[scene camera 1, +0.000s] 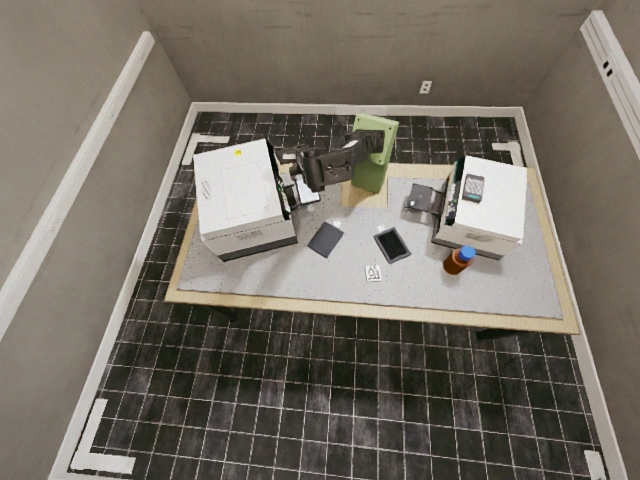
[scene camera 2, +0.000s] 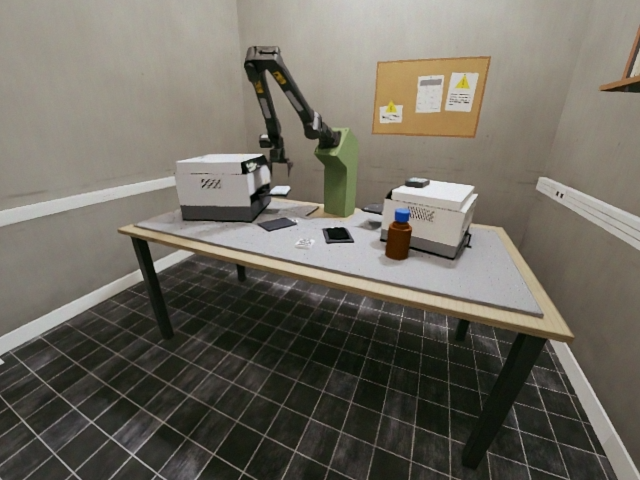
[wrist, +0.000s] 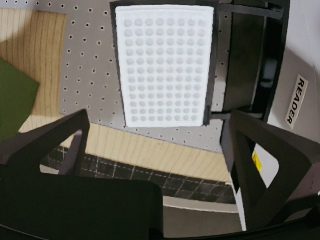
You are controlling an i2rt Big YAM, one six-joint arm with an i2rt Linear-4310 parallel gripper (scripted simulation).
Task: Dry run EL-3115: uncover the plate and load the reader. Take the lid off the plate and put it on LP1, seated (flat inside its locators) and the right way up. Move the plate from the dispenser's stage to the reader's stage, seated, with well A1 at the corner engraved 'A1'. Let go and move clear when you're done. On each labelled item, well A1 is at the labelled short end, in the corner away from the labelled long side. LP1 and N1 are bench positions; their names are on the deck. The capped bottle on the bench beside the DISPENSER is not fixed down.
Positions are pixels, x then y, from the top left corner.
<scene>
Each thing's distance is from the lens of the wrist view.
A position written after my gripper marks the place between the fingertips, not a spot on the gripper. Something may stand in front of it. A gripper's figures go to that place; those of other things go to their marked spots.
my gripper [wrist: 159, 116]: 13 cm
white well plate [wrist: 145, 106]: 21 cm
</scene>
